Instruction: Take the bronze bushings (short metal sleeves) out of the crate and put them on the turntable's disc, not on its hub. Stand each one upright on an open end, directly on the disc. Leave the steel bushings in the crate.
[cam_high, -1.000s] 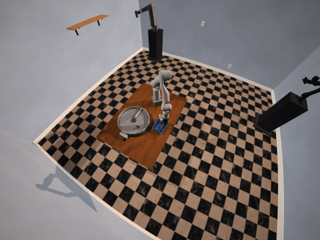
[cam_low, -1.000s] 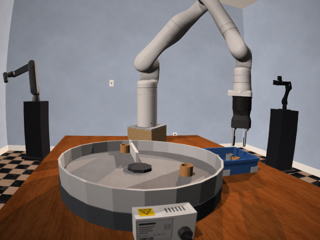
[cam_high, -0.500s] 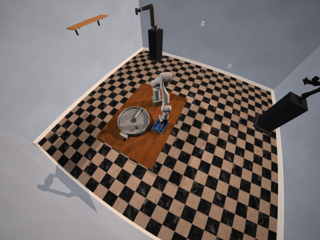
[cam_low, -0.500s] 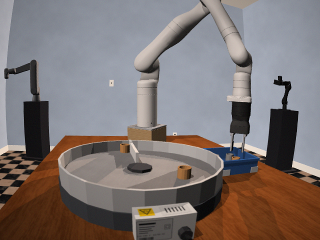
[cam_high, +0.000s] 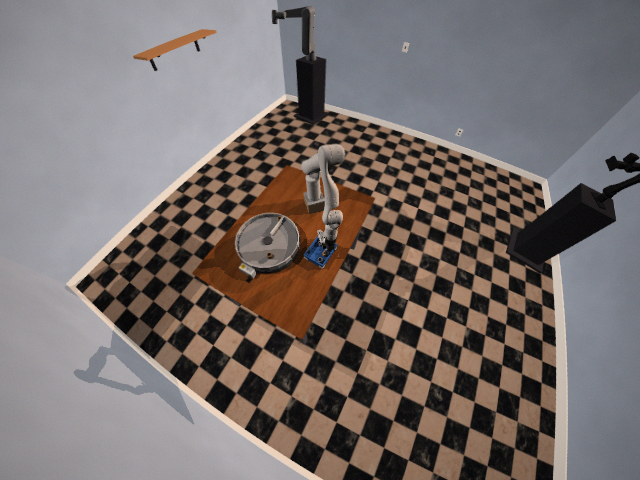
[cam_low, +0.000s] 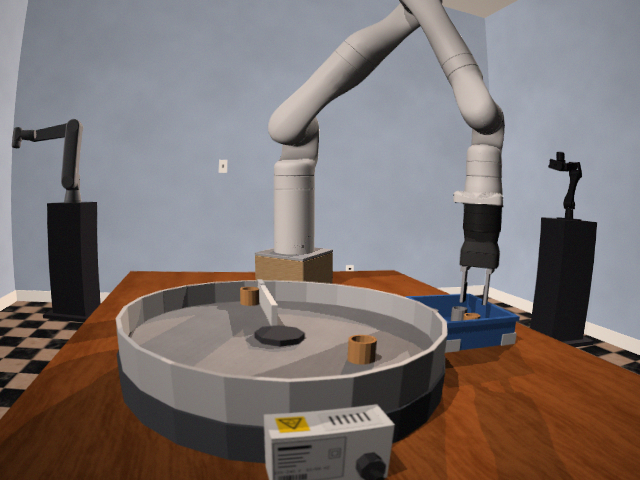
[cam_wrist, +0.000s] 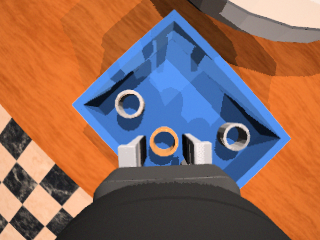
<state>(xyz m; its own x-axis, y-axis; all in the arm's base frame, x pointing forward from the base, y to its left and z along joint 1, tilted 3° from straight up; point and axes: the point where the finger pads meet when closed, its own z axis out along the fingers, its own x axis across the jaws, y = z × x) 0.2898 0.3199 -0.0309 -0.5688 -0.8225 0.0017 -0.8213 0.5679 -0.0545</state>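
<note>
My hand is 5 cm above the blue crate, 3 cm to the left of it and 1 cm short of it. The rest, counted from my hand: grey disc (35 cm to the right, 17 cm ahead, 2 cm below).
</note>
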